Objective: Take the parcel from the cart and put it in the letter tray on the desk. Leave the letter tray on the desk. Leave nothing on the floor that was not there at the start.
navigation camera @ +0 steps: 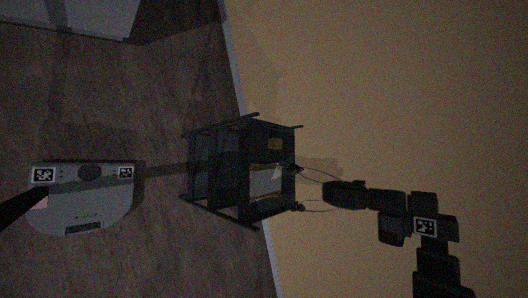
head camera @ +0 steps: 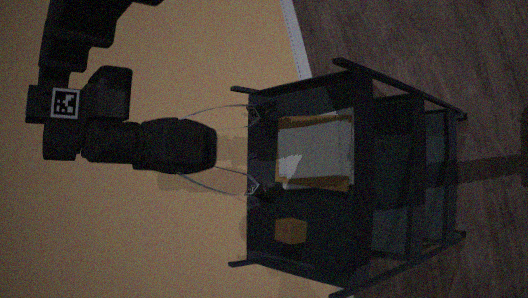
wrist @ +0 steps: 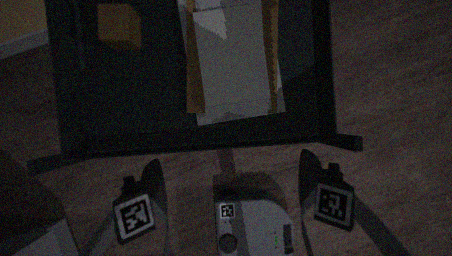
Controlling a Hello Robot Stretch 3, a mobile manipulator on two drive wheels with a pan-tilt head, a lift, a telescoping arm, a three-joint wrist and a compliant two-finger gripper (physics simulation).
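Frame: origin at the robot's base, x ahead, y left, z up, level; centimetres.
Seen in the pictures: gripper, between the fingertips: [navigation camera: 287, 186] [head camera: 280, 152]; robot's base, origin of its link: [navigation camera: 89, 171].
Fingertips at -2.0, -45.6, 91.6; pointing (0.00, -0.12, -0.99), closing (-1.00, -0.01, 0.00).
Note:
Offsets run from my fingertips to a thing's top centre, as dx, dy, dz. "spot": to the spot under its first point.
A small orange-brown box @(+17.1, -20.8, -20.2) [head camera: 290, 230] [navigation camera: 275, 143] [wrist: 119, 26], which looks like the parcel, sits on the top of the dark cart [head camera: 325, 225] [navigation camera: 245, 200] [wrist: 125, 90]. Beside it lies a stack of white sheets between orange-brown sides @(spot: -2.7, -12.3, -22.8) [head camera: 320, 145] [navigation camera: 265, 181] [wrist: 235, 65]; I cannot tell for sure what it is. My gripper [head camera: 255, 152] [navigation camera: 298, 187] [wrist: 231, 173] is open and empty, fingers wide apart. It points down, and in the wrist view its fingertips stand short of the cart's near edge, to the right of the box. The desk and the letter tray on it do not show.
My own base [navigation camera: 115, 200] [wrist: 260, 220] stands on the wood floor on the near side of the cart. A yellow wall [head camera: 175, 240] [navigation camera: 400, 100] is behind the cart. A pale cabinet [navigation camera: 100, 15] stands at the top left of the navigation view. The cart's corner posts stick up above its top.

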